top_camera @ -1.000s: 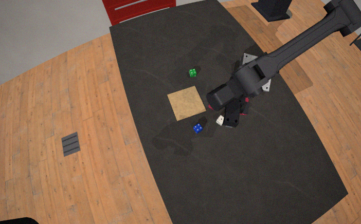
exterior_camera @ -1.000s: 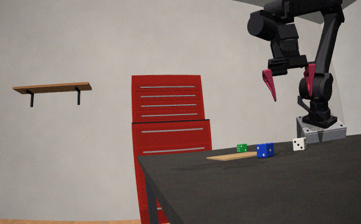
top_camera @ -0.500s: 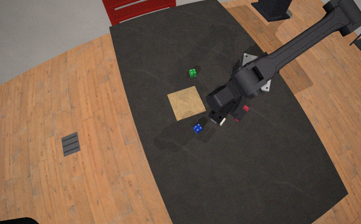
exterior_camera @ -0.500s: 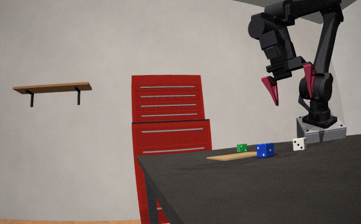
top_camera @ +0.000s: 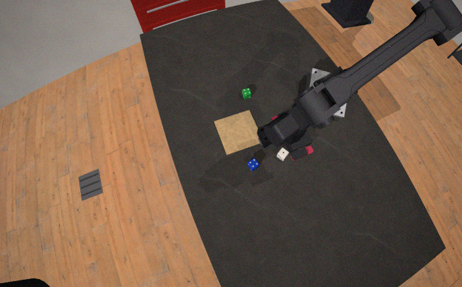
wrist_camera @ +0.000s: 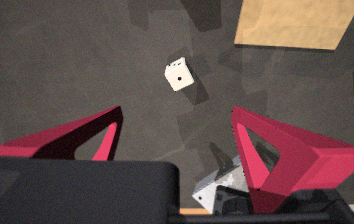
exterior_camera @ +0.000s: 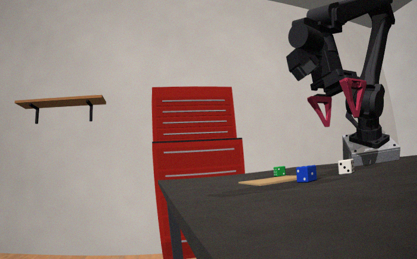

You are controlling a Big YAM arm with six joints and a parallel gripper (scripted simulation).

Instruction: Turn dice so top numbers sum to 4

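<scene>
Right now my hand is 100 mm above the white die. Also, from my hand: blue die: 110 mm ahead, 10 mm to the right, 100 mm below; then green die: 20 mm ahead, 280 mm to the right, 100 mm below; then tan mat: 100 mm ahead, 140 mm to the right, 120 mm below.
</scene>
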